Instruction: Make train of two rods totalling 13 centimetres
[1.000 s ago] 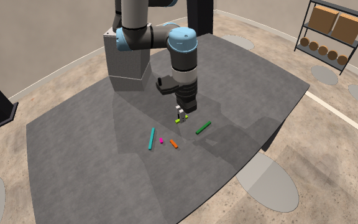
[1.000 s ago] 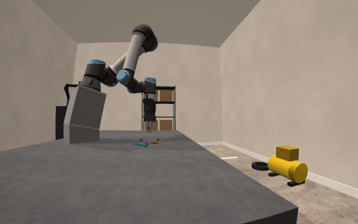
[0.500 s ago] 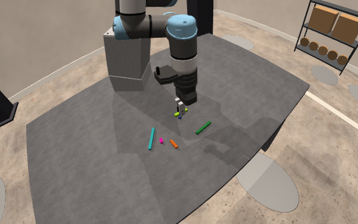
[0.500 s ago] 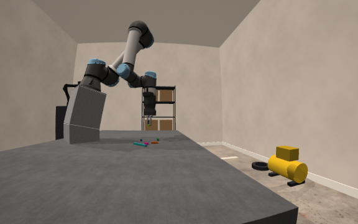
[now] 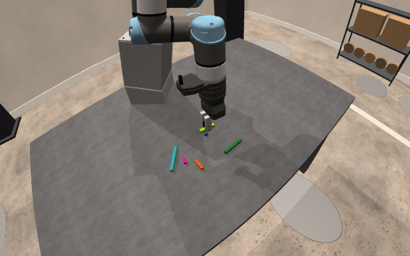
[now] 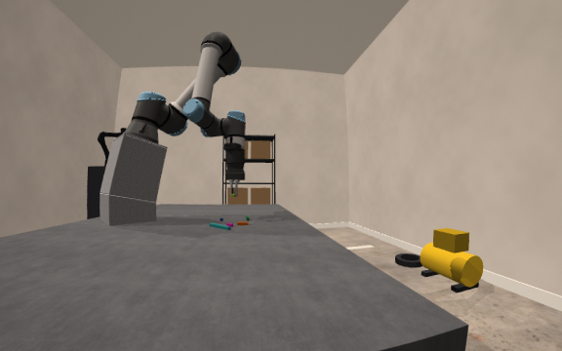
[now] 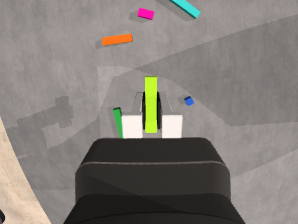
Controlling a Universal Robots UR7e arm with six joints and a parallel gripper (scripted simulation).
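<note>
Right now my hand is 11 cm above the small blue rod, 6 cm past it and 2 cm to the right of it. The rest, counted from my hand: lime rod 1 cm below; green rod 11 cm below, 8 cm to the left, 4 cm ahead; orange rod 11 cm below, 6 cm to the right, 5 cm ahead.
</note>
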